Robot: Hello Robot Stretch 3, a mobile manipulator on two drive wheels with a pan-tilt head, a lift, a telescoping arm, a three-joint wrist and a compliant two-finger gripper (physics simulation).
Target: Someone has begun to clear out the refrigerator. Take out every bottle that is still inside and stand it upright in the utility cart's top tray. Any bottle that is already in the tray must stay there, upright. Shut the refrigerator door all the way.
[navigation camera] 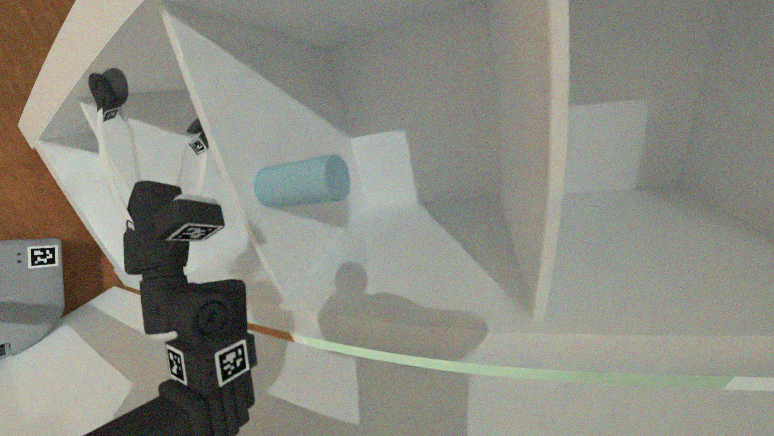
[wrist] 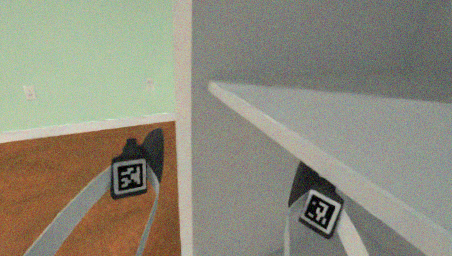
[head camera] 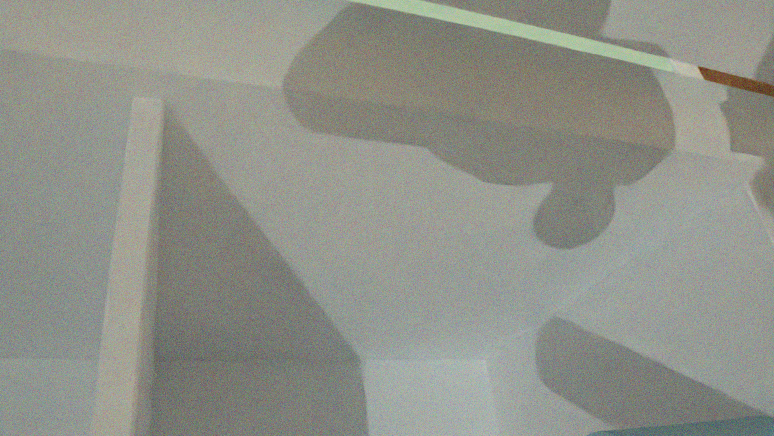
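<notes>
A teal bottle [navigation camera: 303, 180] stands upright on a refrigerator shelf [navigation camera: 216, 157] [wrist: 370, 194]; the navigation view is turned sideways. Part of the teal bottle [head camera: 698, 427] shows at the lower right of the head view. My gripper [navigation camera: 153, 113] [wrist: 229, 159] is open, with nothing between its fingers. It is below the bottle's shelf level, near the refrigerator's side wall edge [wrist: 183, 150]. The shelf edge partly hides one fingertip. A pale panel [navigation camera: 514, 406], seemingly the open door, shows low in the navigation view. The cart and its tray do not show.
Another shelf [navigation camera: 557, 135] [head camera: 129, 270] lies above the bottle. The shelf edge is very close to the right finger. My base [navigation camera: 27, 292] is at the left of the navigation view. Brown floor [wrist: 50, 190] and a green wall [wrist: 85, 60] show beyond the refrigerator.
</notes>
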